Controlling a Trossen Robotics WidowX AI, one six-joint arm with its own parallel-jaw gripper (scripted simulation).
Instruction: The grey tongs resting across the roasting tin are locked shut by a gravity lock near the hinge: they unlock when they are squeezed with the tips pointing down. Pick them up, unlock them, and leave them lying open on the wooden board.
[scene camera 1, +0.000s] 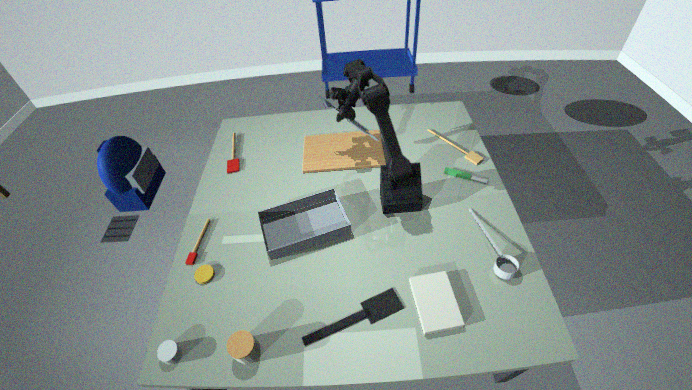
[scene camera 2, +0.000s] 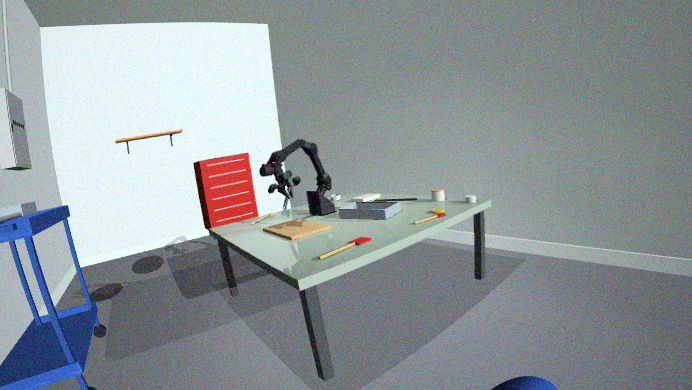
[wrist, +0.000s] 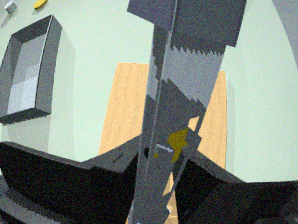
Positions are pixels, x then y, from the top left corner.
Labels:
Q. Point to a white block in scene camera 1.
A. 437, 307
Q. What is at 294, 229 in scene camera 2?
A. A wooden board.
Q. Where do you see a wooden board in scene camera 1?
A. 348, 150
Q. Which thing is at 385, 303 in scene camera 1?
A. A black spatula.

